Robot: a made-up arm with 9 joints. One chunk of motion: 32 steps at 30 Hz.
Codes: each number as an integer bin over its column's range. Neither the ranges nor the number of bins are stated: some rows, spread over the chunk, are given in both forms.
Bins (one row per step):
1: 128 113 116 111 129 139 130 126 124
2: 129 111 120 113 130 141 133 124 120
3: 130 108 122 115 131 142 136 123 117
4: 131 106 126 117 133 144 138 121 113
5: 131 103 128 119 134 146 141 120 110
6: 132 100 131 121 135 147 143 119 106
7: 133 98 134 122 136 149 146 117 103
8: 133 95 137 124 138 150 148 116 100
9: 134 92 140 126 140 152 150 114 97
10: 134 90 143 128 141 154 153 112 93
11: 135 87 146 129 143 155 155 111 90
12: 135 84 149 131 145 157 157 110 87
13: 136 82 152 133 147 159 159 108 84
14: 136 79 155 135 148 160 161 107 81
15: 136 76 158 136 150 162 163 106 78
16: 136 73 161 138 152 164 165 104 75
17: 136 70 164 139 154 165 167 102 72
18: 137 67 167 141 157 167 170 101 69
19: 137 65 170 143 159 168 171 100 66
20: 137 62 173 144 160 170 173 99 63
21: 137 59 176 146 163 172 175 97 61
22: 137 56 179 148 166 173 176 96 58
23: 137 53 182 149 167 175 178 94 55
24: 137 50 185 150 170 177 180 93 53
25: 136 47 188 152 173 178 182 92 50
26: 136 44 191 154 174 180 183 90 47
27: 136 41 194 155 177 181 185 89 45
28: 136 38 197 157 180 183 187 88 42
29: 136 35 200 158 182 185 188 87 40
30: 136 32 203 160 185 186 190 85 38
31: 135 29 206 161 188 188 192 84 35
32: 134 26 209 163 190 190 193 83 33
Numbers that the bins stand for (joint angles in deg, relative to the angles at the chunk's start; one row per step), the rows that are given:
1: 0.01 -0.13 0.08 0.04 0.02 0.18 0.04 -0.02 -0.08
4: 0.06 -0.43 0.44 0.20 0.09 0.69 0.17 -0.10 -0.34
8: 0.09 -0.91 0.83 0.40 0.17 1.30 0.33 -0.18 -0.65
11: 0.12 -1.25 1.15 0.54 0.24 1.81 0.44 -0.26 -0.89
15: 0.13 -1.73 1.57 0.73 0.35 2.53 0.57 -0.34 -1.17
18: 0.15 -2.12 1.89 0.87 0.47 3.04 0.68 -0.42 -1.39
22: 0.15 -2.60 2.32 1.06 0.61 3.65 0.77 -0.50 -1.65
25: 0.13 -2.99 2.63 1.17 0.72 4.16 0.87 -0.57 -1.84
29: 0.13 -3.50 3.06 1.34 0.86 4.88 0.96 -0.64 -2.07
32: 0.10 -3.89 3.38 1.48 0.99 5.39 1.04 -0.71 -2.24
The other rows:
2: 0.02 -0.21 0.22 0.09 0.04 0.38 0.09 -0.06 -0.18
3: 0.04 -0.34 0.30 0.15 0.06 0.49 0.14 -0.07 -0.25
5: 0.06 -0.56 0.51 0.26 0.10 0.89 0.21 -0.12 -0.41
6: 0.07 -0.69 0.61 0.32 0.12 1.00 0.25 -0.14 -0.51
7: 0.09 -0.78 0.72 0.34 0.13 1.20 0.29 -0.17 -0.58
9: 0.10 -1.04 0.93 0.45 0.20 1.51 0.36 -0.21 -0.72
10: 0.10 -1.12 1.04 0.51 0.21 1.71 0.41 -0.25 -0.82
12: 0.12 -1.38 1.25 0.59 0.28 2.02 0.47 -0.28 -0.96
13: 0.13 -1.47 1.36 0.65 0.31 2.22 0.50 -0.31 -1.03
14: 0.13 -1.60 1.46 0.70 0.32 2.33 0.53 -0.33 -1.10
16: 0.13 -1.86 1.68 0.79 0.39 2.73 0.60 -0.37 -1.24
17: 0.13 -1.99 1.78 0.81 0.42 2.84 0.63 -0.41 -1.31
19: 0.15 -2.21 2.00 0.92 0.50 3.14 0.69 -0.44 -1.46
20: 0.15 -2.34 2.10 0.95 0.51 3.35 0.72 -0.45 -1.53
21: 0.15 -2.47 2.21 1.01 0.56 3.55 0.76 -0.49 -1.58
23: 0.15 -2.73 2.42 1.09 0.62 3.86 0.80 -0.53 -1.72
24: 0.15 -2.86 2.53 1.12 0.67 4.06 0.84 -0.55 -1.76
26: 0.13 -3.12 2.74 1.23 0.73 4.37 0.88 -0.60 -1.91
27: 0.13 -3.24 2.85 1.26 0.78 4.47 0.92 -0.61 -1.95
28: 0.13 -3.37 2.95 1.31 0.83 4.67 0.95 -0.63 -2.03
30: 0.13 -3.63 3.17 1.39 0.91 4.98 1.00 -0.68 -2.12
31: 0.12 -3.76 3.27 1.42 0.95 5.19 1.03 -0.69 -2.19

